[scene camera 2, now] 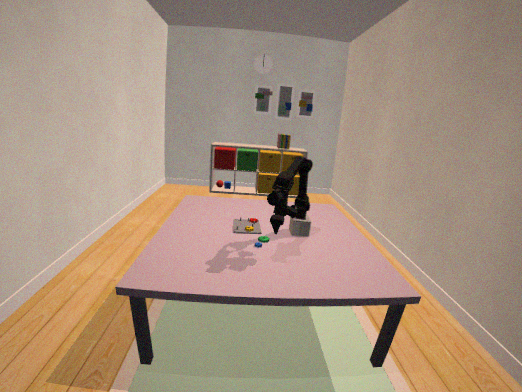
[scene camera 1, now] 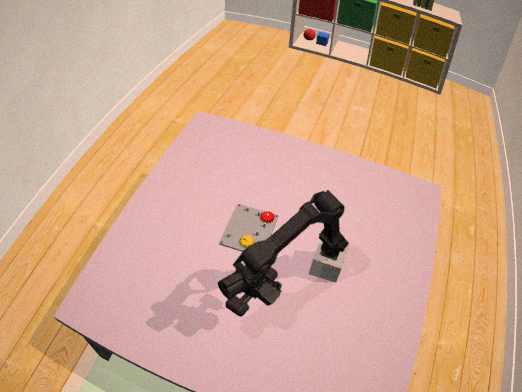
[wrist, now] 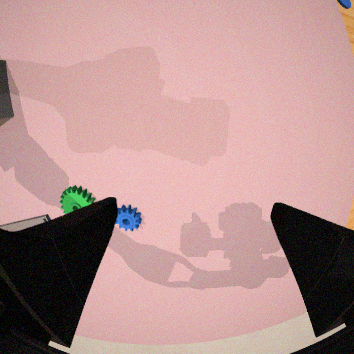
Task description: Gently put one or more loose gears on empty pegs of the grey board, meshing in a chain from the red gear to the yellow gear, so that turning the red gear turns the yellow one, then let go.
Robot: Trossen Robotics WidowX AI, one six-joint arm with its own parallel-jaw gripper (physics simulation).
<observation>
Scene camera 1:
gripper: 250,301
grey board: 242,223
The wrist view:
gripper: 198,208
</observation>
